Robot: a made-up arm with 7 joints. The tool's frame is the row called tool. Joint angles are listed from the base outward.
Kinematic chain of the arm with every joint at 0, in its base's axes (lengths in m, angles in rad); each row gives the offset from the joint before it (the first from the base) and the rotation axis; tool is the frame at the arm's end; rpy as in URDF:
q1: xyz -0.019 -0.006 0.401 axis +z
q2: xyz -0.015 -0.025 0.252 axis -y
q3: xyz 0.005 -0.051 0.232 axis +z
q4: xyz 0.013 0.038 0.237 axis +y
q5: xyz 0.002 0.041 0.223 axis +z
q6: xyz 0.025 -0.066 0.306 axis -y
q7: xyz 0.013 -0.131 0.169 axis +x
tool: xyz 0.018 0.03 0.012 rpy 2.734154 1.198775 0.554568
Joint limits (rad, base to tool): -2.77..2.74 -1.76..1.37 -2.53..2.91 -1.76..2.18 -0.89..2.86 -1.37..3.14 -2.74..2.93
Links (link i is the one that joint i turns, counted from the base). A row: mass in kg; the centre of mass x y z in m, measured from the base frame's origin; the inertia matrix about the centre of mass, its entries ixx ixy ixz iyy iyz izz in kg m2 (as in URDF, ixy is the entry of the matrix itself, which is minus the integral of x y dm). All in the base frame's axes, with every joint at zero. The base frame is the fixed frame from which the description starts. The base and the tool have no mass.
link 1: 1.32; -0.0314 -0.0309 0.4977; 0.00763 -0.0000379 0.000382 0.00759 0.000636 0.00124
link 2: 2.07; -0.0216 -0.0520 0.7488; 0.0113 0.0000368 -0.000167 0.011 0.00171 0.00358
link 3: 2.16; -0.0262 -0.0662 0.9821; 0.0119 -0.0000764 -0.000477 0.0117 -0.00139 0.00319
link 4: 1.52; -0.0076 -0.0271 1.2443; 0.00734 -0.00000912 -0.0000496 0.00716 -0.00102 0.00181
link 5: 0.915; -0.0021 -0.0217 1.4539; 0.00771 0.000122 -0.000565 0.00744 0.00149 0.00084
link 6: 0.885; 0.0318 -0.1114 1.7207; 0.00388 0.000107 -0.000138 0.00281 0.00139 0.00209
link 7: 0.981; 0.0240 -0.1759 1.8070; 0.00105 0 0 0.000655 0 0.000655
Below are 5 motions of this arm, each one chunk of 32 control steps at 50 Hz.
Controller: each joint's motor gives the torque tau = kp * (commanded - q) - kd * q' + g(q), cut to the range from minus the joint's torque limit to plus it. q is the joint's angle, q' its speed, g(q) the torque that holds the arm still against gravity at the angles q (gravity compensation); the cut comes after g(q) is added. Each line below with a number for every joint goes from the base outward.
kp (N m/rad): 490 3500 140 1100 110 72 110
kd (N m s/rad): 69 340 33 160 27 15 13
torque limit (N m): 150 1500 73 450 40 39 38
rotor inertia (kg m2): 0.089 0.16 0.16 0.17 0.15 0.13 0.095
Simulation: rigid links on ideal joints. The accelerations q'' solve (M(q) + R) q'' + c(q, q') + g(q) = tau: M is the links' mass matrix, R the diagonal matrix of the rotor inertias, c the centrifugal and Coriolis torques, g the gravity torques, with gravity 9.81 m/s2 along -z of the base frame. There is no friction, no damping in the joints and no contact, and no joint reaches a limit. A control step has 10 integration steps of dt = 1/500 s. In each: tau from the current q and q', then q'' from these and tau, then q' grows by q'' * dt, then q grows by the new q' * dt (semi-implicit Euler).
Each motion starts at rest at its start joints. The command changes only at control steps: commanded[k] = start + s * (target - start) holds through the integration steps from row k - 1 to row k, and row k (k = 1, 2, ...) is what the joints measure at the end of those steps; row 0 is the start. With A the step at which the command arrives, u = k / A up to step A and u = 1 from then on. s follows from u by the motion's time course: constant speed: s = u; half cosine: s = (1 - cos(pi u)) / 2; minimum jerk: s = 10 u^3 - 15 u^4 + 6 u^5; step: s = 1 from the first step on.
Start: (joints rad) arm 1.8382 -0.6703 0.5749 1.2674 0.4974 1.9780 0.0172
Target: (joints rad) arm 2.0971 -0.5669 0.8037 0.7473 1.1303 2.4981 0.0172
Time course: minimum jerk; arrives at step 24
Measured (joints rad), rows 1 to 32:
1: 1.8382 -0.6703 0.5749 1.2674 0.4974 1.9780 0.0172
2: 1.8383 -0.6702 0.5748 1.2671 0.4977 1.9782 0.0172
3: 1.8387 -0.6700 0.5747 1.2661 0.4986 1.9788 0.0172
4: 1.8395 -0.6695 0.5746 1.2640 0.5003 1.9801 0.0171
5: 1.8409 -0.6687 0.5745 1.2603 0.5035 1.9826 0.0171
6: 1.8432 -0.6673 0.5746 1.2545 0.5083 1.9865 0.0170
7: 1.8466 -0.6652 0.5751 1.2462 0.5152 1.9923 0.0169
8: 1.8513 -0.6625 0.5762 1.2351 0.5244 2.0003 0.0169
9: 1.8573 -0.6591 0.5781 1.2210 0.5361 2.0106 0.0168
10: 1.8649 -0.6549 0.5809 1.2040 0.5503 2.0233 0.0168
11: 1.8740 -0.6501 0.5848 1.1840 0.5671 2.0384 0.0168
12: 1.8846 -0.6446 0.5898 1.1613 0.5863 2.0558 0.0168
13: 1.8966 -0.6386 0.5961 1.1363 0.6078 2.0753 0.0168
14: 1.9097 -0.6322 0.6036 1.1093 0.6312 2.0967 0.0169
15: 1.9239 -0.6255 0.6123 1.0810 0.6563 2.1196 0.0169
16: 1.9387 -0.6188 0.6221 1.0519 0.6826 2.1437 0.0170
17: 1.9540 -0.6121 0.6329 1.0226 0.7098 2.1683 0.0171
18: 1.9693 -0.6056 0.6445 0.9938 0.7372 2.1932 0.0171
19: 1.9844 -0.5994 0.6566 0.9660 0.7646 2.2178 0.0172
20: 1.9988 -0.5938 0.6690 0.9399 0.7913 2.2418 0.0172
21: 2.0124 -0.5887 0.6813 0.9158 0.8171 2.2647 0.0172
22: 2.0248 -0.5844 0.6934 0.8942 0.8416 2.2862 0.0173
23: 2.0359 -0.5807 0.7050 0.8750 0.8645 2.3061 0.0173
24: 2.0457 -0.5777 0.7157 0.8583 0.8857 2.3244 0.0172
25: 2.0541 -0.5753 0.7255 0.8438 0.9054 2.3410 0.0172
26: 2.0612 -0.5734 0.7343 0.8312 0.9236 2.3561 0.0172
27: 2.0673 -0.5718 0.7421 0.8203 0.9404 2.3698 0.0172
28: 2.0724 -0.5707 0.7490 0.8108 0.9558 2.3822 0.0171
29: 2.0767 -0.5697 0.7551 0.8026 0.9700 2.3935 0.0171
30: 2.0803 -0.5690 0.7605 0.7954 0.9830 2.4036 0.0171
31: 2.0832 -0.5685 0.7652 0.7891 0.9950 2.4128 0.0171
32: 2.0857 -0.5680 0.7694 0.7837 1.0059 2.4211 0.0171

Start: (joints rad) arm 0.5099 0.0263 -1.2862 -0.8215 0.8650 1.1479 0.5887
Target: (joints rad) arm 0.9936 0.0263 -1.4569 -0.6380 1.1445 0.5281 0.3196
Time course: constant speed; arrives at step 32
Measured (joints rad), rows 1 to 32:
1: 0.5117 0.0263 -1.2870 -0.8210 0.8653 1.1467 0.5877
2: 0.5153 0.0263 -1.2882 -0.8198 0.8662 1.1439 0.5855
3: 0.5205 0.0263 -1.2896 -0.8180 0.8677 1.1395 0.5823
4: 0.5270 0.0263 -1.2914 -0.8157 0.8699 1.1337 0.5782
5: 0.5347 0.0263 -1.2934 -0.8129 0.8726 1.1266 0.5734
6: 0.5434 0.0263 -1.2955 -0.8097 0.8758 1.1183 0.5680
7: 0.5530 0.0264 -1.2979 -0.8061 0.8795 1.1090 0.5622
8: 0.5633 0.0264 -1.3005 -0.8023 0.8836 1.0987 0.5559
9: 0.5743 0.0264 -1.3033 -0.7982 0.8881 1.0875 0.5492
10: 0.5859 0.0264 -1.3062 -0.7939 0.8929 1.0756 0.5423
11: 0.5979 0.0264 -1.3093 -0.7894 0.8981 1.0629 0.5351
12: 0.6104 0.0264 -1.3126 -0.7847 0.9036 1.0497 0.5277
13: 0.6232 0.0265 -1.3160 -0.7798 0.9093 1.0358 0.5202
14: 0.6363 0.0265 -1.3195 -0.7749 0.9153 1.0214 0.5125
15: 0.6497 0.0265 -1.3232 -0.7698 0.9215 1.0065 0.5047
16: 0.6634 0.0265 -1.3270 -0.7647 0.9279 0.9912 0.4968
17: 0.6772 0.0265 -1.3310 -0.7595 0.9345 0.9755 0.4888
18: 0.6912 0.0265 -1.3350 -0.7542 0.9413 0.9595 0.4807
19: 0.7054 0.0265 -1.3392 -0.7488 0.9482 0.9431 0.4726
20: 0.7197 0.0265 -1.3434 -0.7434 0.9553 0.9265 0.4645
21: 0.7341 0.0265 -1.3477 -0.7379 0.9626 0.9096 0.4563
22: 0.7486 0.0265 -1.3521 -0.7324 0.9699 0.8924 0.4480
23: 0.7631 0.0265 -1.3566 -0.7269 0.9774 0.8751 0.4398
24: 0.7778 0.0265 -1.3611 -0.7213 0.9849 0.8575 0.4315
25: 0.7925 0.0265 -1.3658 -0.7158 0.9926 0.8398 0.4232
26: 0.8073 0.0265 -1.3704 -0.7102 1.0003 0.8219 0.4148
27: 0.8221 0.0265 -1.3752 -0.7045 1.0082 0.8039 0.4065
28: 0.8369 0.0265 -1.3800 -0.6989 1.0161 0.7857 0.3981
29: 0.8518 0.0265 -1.3848 -0.6932 1.0241 0.7674 0.3898
30: 0.8668 0.0265 -1.3897 -0.6876 1.0321 0.7491 0.3814
31: 0.8817 0.0265 -1.3946 -0.6819 1.0402 0.7306 0.3730
32: 0.8967 0.0265 -1.3995 -0.6762 1.0483 0.7120 0.3646

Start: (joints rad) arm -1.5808 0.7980 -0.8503 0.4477 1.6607 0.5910 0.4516
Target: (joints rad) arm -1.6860 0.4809 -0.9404 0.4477 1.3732 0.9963 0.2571
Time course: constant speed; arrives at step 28
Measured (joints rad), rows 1 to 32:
1: -1.5817 0.7963 -0.8515 0.4473 1.6597 0.5923 0.4508
2: -1.5833 0.7929 -0.8531 0.4469 1.6577 0.5949 0.4490
3: -1.5851 0.7880 -0.8547 0.4466 1.6552 0.5987 0.4464
4: -1.5872 0.7817 -0.8562 0.4464 1.6521 0.6034 0.4431
5: -1.5893 0.7745 -0.8577 0.4463 1.6485 0.6090 0.4391
6: -1.5916 0.7664 -0.8591 0.4462 1.6445 0.6153 0.4347
7: -1.5940 0.7576 -0.8605 0.4462 1.6400 0.6223 0.4298
8: -1.5965 0.7483 -0.8620 0.4463 1.6351 0.6299 0.4246
9: -1.5991 0.7386 -0.8635 0.4463 1.6299 0.6381 0.4191
10: -1.6019 0.7285 -0.8650 0.4464 1.6243 0.6469 0.4134
11: -1.6047 0.7182 -0.8667 0.4465 1.6183 0.6562 0.4074
12: -1.6076 0.7077 -0.8684 0.4466 1.6121 0.6660 0.4013
13: -1.6106 0.6970 -0.8702 0.4467 1.6055 0.6762 0.3950
14: -1.6137 0.6861 -0.8722 0.4468 1.5986 0.6868 0.3887
15: -1.6169 0.6752 -0.8742 0.4469 1.5915 0.6977 0.3822
16: -1.6201 0.6642 -0.8762 0.4470 1.5841 0.7090 0.3757
17: -1.6234 0.6531 -0.8784 0.4471 1.5765 0.7206 0.3691
18: -1.6268 0.6420 -0.8807 0.4472 1.5687 0.7324 0.3624
19: -1.6302 0.6309 -0.8830 0.4472 1.5607 0.7445 0.3557
20: -1.6336 0.6197 -0.8854 0.4473 1.5526 0.7569 0.3489
21: -1.6371 0.6085 -0.8879 0.4474 1.5442 0.7694 0.3421
22: -1.6406 0.5972 -0.8904 0.4474 1.5357 0.7822 0.3353
23: -1.6441 0.5860 -0.8930 0.4474 1.5271 0.7951 0.3285
24: -1.6477 0.5747 -0.8957 0.4475 1.5183 0.8081 0.3216
25: -1.6513 0.5634 -0.8984 0.4475 1.5094 0.8213 0.3148
26: -1.6549 0.5521 -0.9012 0.4475 1.5004 0.8346 0.3079
27: -1.6586 0.5408 -0.9040 0.4476 1.4913 0.8480 0.3010
28: -1.6622 0.5296 -0.9068 0.4476 1.4820 0.8616 0.2941
29: -1.6647 0.5200 -0.9086 0.4479 1.4738 0.8740 0.2880
30: -1.6667 0.5121 -0.9099 0.4483 1.4664 0.8851 0.2828
31: -1.6684 0.5058 -0.9113 0.4486 1.4596 0.8952 0.2785
32: -1.6701 0.5007 -0.9127 0.4488 1.4533 0.9043 0.2749

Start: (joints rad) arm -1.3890 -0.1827 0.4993 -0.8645 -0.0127 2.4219 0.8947
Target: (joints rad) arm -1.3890 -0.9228 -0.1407 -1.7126 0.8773 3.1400 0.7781
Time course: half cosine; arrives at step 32
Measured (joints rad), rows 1 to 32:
1: -1.3891 -0.1830 0.4991 -0.8648 -0.0126 2.4219 0.8947
2: -1.3893 -0.1841 0.4985 -0.8659 -0.0122 2.4221 0.8945
3: -1.3896 -0.1867 0.4972 -0.8683 -0.0111 2.4228 0.8942
4: -1.3900 -0.1909 0.4950 -0.8723 -0.0091 2.4243 0.8936
5: -1.3905 -0.1973 0.4918 -0.8780 -0.0060 2.4268 0.8927
6: -1.3909 -0.2059 0.4875 -0.8858 -0.0013 2.4305 0.8916
7: -1.3914 -0.2170 0.4821 -0.8959 0.0049 2.4357 0.8900
8: -1.3917 -0.2305 0.4754 -0.9082 0.0129 2.4426 0.8881
9: -1.3920 -0.2466 0.4674 -0.9229 0.0229 2.4511 0.8859
10: -1.3922 -0.2652 0.4581 -0.9401 0.0348 2.4615 0.8832
11: -1.3923 -0.2861 0.4475 -0.9596 0.0488 2.4738 0.8802
12: -1.3924 -0.3093 0.4356 -0.9814 0.0648 2.4879 0.8769
13: -1.3923 -0.3347 0.4225 -1.0054 0.0829 2.5038 0.8732
14: -1.3922 -0.3619 0.4080 -1.0315 0.1029 2.5215 0.8693
15: -1.3920 -0.3908 0.3924 -1.0595 0.1249 2.5409 0.8650
16: -1.3918 -0.4211 0.3756 -1.0892 0.1486 2.5619 0.8606
17: -1.3915 -0.4526 0.3578 -1.1204 0.1740 2.5844 0.8559
18: -1.3912 -0.4850 0.3391 -1.1528 0.2008 2.6082 0.8511
19: -1.3909 -0.5179 0.3194 -1.1862 0.2290 2.6331 0.8461
20: -1.3906 -0.5512 0.2990 -1.2204 0.2582 2.6590 0.8411
21: -1.3902 -0.5844 0.2780 -1.2549 0.2883 2.6855 0.8361
22: -1.3899 -0.6172 0.2564 -1.2895 0.3191 2.7126 0.8311
23: -1.3896 -0.6494 0.2345 -1.3240 0.3503 2.7400 0.8261
24: -1.3892 -0.6806 0.2124 -1.3579 0.3816 2.7674 0.8213
25: -1.3889 -0.7106 0.1902 -1.3911 0.4129 2.7946 0.8166
26: -1.3886 -0.7390 0.1682 -1.4231 0.4438 2.8214 0.8121
27: -1.3883 -0.7656 0.1464 -1.4538 0.4741 2.8476 0.8079
28: -1.3880 -0.7901 0.1250 -1.4827 0.5035 2.8729 0.8039
29: -1.3877 -0.8124 0.1043 -1.5098 0.5319 2.8970 0.8003
30: -1.3875 -0.8321 0.0843 -1.5346 0.5589 2.9199 0.7970
31: -1.3872 -0.8491 0.0654 -1.5570 0.5844 2.9413 0.7941
32: -1.3870 -0.8633 0.0475 -1.5768 0.6081 2.9610 0.7916

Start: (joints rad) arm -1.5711 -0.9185 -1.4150 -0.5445 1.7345 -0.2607 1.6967
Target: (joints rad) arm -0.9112 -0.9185 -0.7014 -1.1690 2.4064 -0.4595 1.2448
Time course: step
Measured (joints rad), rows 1 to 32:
1: -1.6001 -0.9209 -1.3863 -0.6109 1.7589 -0.2703 1.6472
2: -1.6081 -0.9221 -1.3453 -0.6737 1.8036 -0.2884 1.5839
3: -1.5871 -0.9231 -1.3076 -0.7282 1.8449 -0.3054 1.5298
4: -1.5370 -0.9245 -1.2739 -0.7760 1.8826 -0.3202 1.4846
5: -1.4680 -0.9260 -1.2410 -0.8219 1.9211 -0.3344 1.4468
6: -1.3920 -0.9272 -1.2077 -0.8655 1.9612 -0.3488 1.4151
7: -1.3162 -0.9275 -1.1742 -0.9060 2.0009 -0.3629 1.3883
8: -1.2451 -0.9272 -1.1408 -0.9427 2.0391 -0.3760 1.3657
9: -1.1815 -0.9263 -1.1076 -0.9756 2.0749 -0.3878 1.3466
10: -1.1264 -0.9250 -1.0751 -1.0044 2.1079 -0.3983 1.3304
11: -1.0801 -0.9235 -1.0436 -1.0295 2.1380 -0.4073 1.3167
12: -1.0420 -0.9220 -1.0134 -1.0511 2.1650 -0.4150 1.3052
13: -1.0113 -0.9206 -0.9849 -1.0695 2.1892 -0.4215 1.2954
14: -0.9869 -0.9194 -0.9582 -1.0851 2.2107 -0.4268 1.2872
15: -0.9679 -0.9184 -0.9336 -1.0983 2.2298 -0.4313 1.2803
16: -0.9532 -0.9177 -0.9110 -1.1093 2.2467 -0.4350 1.2745
17: -0.9419 -0.9171 -0.8904 -1.1186 2.2618 -0.4380 1.2696
18: -0.9333 -0.9168 -0.8718 -1.1264 2.2752 -0.4405 1.2655
19: -0.9269 -0.9166 -0.8550 -1.1329 2.2871 -0.4427 1.2620
20: -0.9221 -0.9165 -0.8399 -1.1384 2.2978 -0.4445 1.2592
21: -0.9185 -0.9164 -0.8263 -1.1430 2.3074 -0.4460 1.2568
22: -0.9159 -0.9165 -0.8141 -1.1469 2.3161 -0.4474 1.2548
23: -0.9140 -0.9166 -0.8032 -1.1501 2.3239 -0.4485 1.2531
24: -0.9126 -0.9167 -0.7933 -1.1529 2.3309 -0.4496 1.2517
25: -0.9116 -0.9168 -0.7845 -1.1553 2.3373 -0.4505 1.2505
26: -0.9110 -0.9170 -0.7765 -1.1573 2.3431 -0.4513 1.2496
27: -0.9105 -0.9171 -0.7693 -1.1590 2.3484 -0.4520 1.2488
28: -0.9102 -0.9172 -0.7628 -1.1604 2.3533 -0.4526 1.2481
29: -0.9100 -0.9174 -0.7570 -1.1617 2.3577 -0.4532 1.2475
30: -0.9099 -0.9175 -0.7517 -1.1627 2.3617 -0.4538 1.2471
31: -0.9098 -0.9176 -0.7469 -1.1636 2.3654 -0.4542 1.2467
32: -0.9098 -0.9177 -0.7426 -1.1644 2.3688 -0.4547 1.2463

